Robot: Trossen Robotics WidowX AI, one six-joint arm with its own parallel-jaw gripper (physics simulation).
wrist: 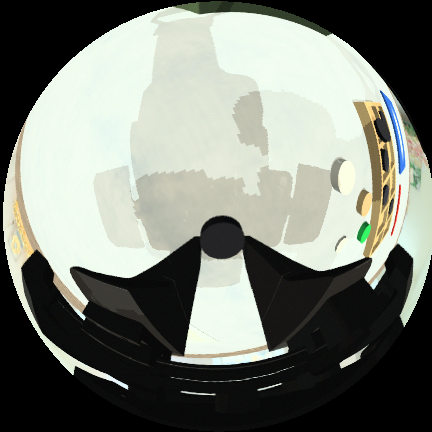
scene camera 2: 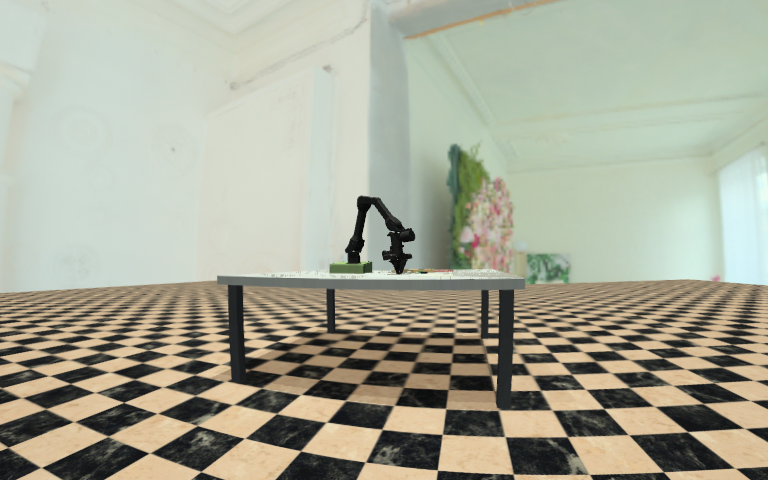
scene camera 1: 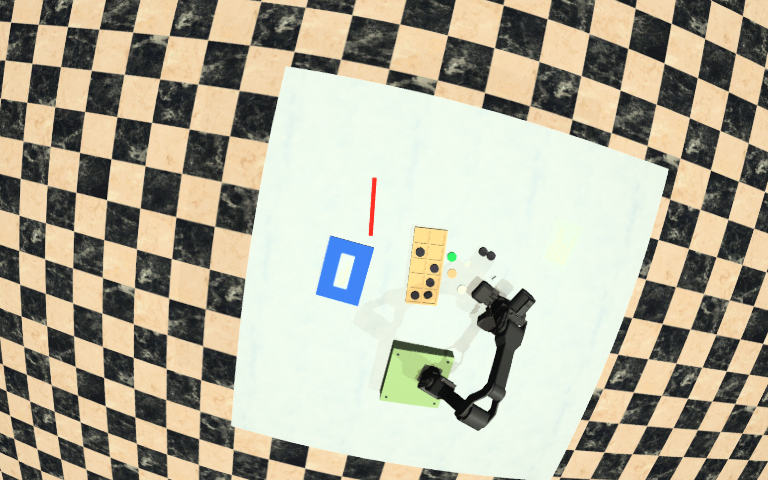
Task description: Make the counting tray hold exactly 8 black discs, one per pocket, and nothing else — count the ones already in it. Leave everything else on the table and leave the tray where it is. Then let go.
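Observation:
The tan counting tray (scene camera 1: 418, 265) (wrist: 373, 145) lies mid-table with two columns of pockets. Several pockets hold one black disc each: both in the row nearest the robot base, the right one in each of the two rows above, and the left one in the row above those. Both far-end pockets are empty. My gripper (scene camera 2: 399, 271) (wrist: 221, 241) points down at the table top, right of the tray, shut on a black disc (wrist: 222, 238). The arm hides the fingertips in scene camera 1. Two loose black discs (scene camera 1: 483, 251) (scene camera 1: 491, 255) lie together beyond the gripper.
Between tray and gripper lie a green disc (scene camera 1: 451, 256) (wrist: 365, 232), a tan disc (scene camera 1: 451, 273) (wrist: 365, 203), a small cream disc (scene camera 1: 467, 264) and a white disc (scene camera 1: 461, 289) (wrist: 345, 176). A blue frame (scene camera 1: 325, 274) and a red bar (scene camera 1: 372, 206) lie left of the tray.

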